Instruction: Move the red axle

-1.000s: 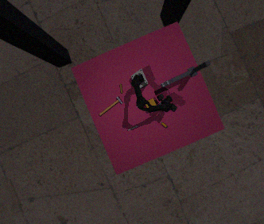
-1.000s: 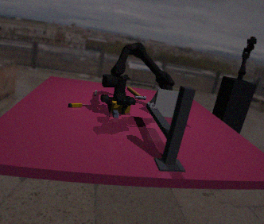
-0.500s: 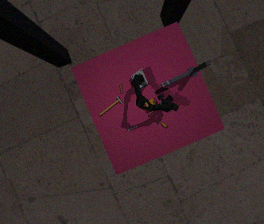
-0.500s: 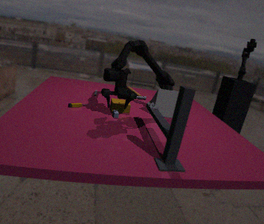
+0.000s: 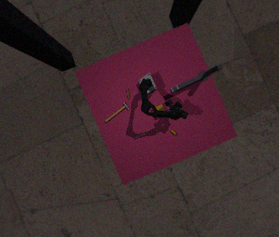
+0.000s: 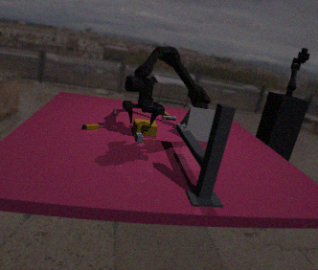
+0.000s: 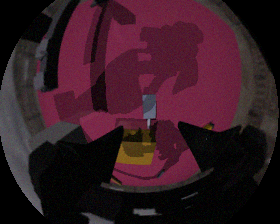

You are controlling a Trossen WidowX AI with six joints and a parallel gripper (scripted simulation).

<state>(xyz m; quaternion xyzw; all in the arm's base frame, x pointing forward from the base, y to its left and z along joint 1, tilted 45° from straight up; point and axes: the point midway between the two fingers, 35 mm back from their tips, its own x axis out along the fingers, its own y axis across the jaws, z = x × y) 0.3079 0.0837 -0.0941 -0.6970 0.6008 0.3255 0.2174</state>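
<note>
Right now the upright peg is 5 cm below my gripper tip. From my gripper tip the other things lie so: black tool (22 cm ahead, 4 cm to the right, 6 cm below); yellow block (3 cm behind, 10 cm to the right, 4 cm below).
</note>
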